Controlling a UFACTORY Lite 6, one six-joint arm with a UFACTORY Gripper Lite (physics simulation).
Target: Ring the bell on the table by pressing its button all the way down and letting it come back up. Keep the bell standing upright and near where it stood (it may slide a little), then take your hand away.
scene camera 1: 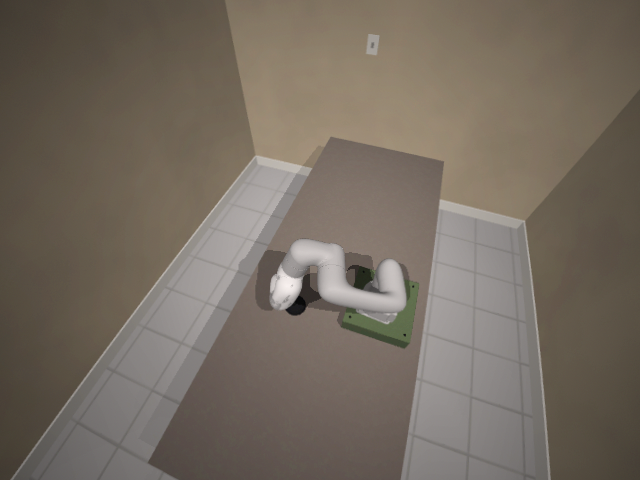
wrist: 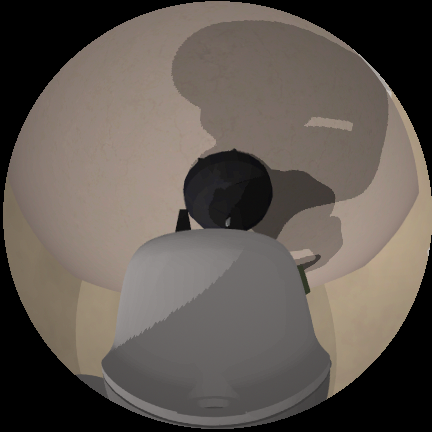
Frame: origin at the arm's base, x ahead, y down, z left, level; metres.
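Where they show: hand, tool point: (wrist: 209,233).
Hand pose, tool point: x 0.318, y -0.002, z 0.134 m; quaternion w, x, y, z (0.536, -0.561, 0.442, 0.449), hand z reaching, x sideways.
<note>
After its pixels a point has its place.
The black, domed bell (scene camera 1: 296,305) {x 0.284, y 0.031, z 0.122 m} (wrist: 227,187) {x 0.321, y 0.037, z 0.121 m} stands upright on the brown table (scene camera 1: 289,387) {x 0.180, y 0.074, z 0.392 m} (wrist: 100,125) {x 0.355, y 0.074, z 0.242 m}. In scene camera 1 it is partly hidden by the arm's white wrist. In the wrist view a small light-grey piece, which looks like its button (wrist: 228,221) {x 0.298, y 0.026, z 0.115 m}, shows at the bell's near side, beside the dark right finger. My gripper (wrist: 211,220) {x 0.318, y -0.003, z 0.134 m} is open, with its black fingers apart and nothing held. The left finger shows just left of the bell, and the right finger overlaps the bell's dark near side. Whether the fingers touch the bell or button cannot be told.
The arm's base stands on a green block (scene camera 1: 379,330) {x -0.044, y 0.001, z 0.097 m} near the table's right edge. The arm bends over the table from that block to the bell. The arm's shadow lies across the table around the bell. The table's left edge is a short way left of the wrist.
</note>
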